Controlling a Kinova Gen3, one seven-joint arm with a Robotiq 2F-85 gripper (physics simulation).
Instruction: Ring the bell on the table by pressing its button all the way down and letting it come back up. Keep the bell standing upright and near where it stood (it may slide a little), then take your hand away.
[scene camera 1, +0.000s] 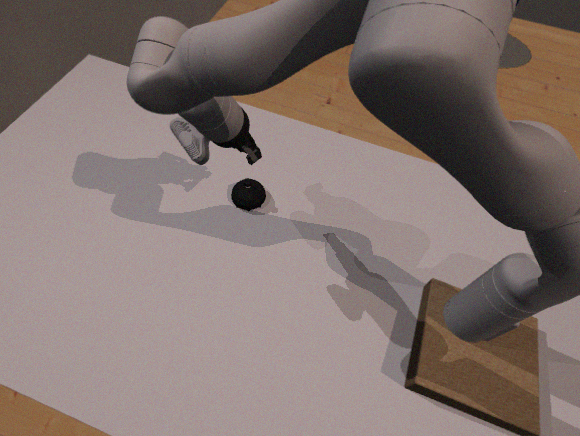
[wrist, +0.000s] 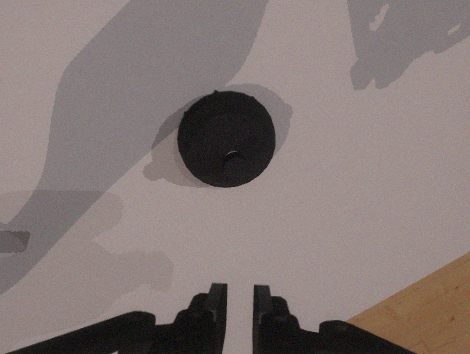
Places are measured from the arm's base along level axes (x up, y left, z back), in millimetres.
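Where they show: gripper, between the fingertips: (scene camera 1: 253, 149) (wrist: 240, 305); arm's base, origin of its link: (scene camera 1: 465, 318).
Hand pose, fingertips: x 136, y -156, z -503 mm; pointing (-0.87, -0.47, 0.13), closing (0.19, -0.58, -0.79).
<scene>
Each offset is from my fingertips to the top centre of the thing. Level surfaces: height alone.
The bell @(dx -119, dy -1, dz -18 mm) (scene camera 1: 248, 196) (wrist: 226, 125) is a round black dome standing upright on the white table top @(dx -185 mm) (scene camera 1: 150, 310) (wrist: 360, 200). Its small button @(dx -119, dy -1, dz -18 mm) (wrist: 232, 154) shows as a faint glint near the top, below the dome's middle in the wrist view. My gripper (scene camera 1: 254, 159) (wrist: 240, 305) is above the table, apart from the bell, behind and above it in the scene view. Its fingers are drawn nearly together, with a narrow gap and nothing between them. In the wrist view the fingertips are at the bottom, below the bell.
A brown wooden board (scene camera 1: 480, 385) lies at the lower right, under the arm's base (scene camera 1: 490, 300). The large arm links arch across the upper part of the scene view. Wooden planks (scene camera 1: 320, 100) (wrist: 435, 310) show beyond the table edge. Arm shadows lie around the bell.
</scene>
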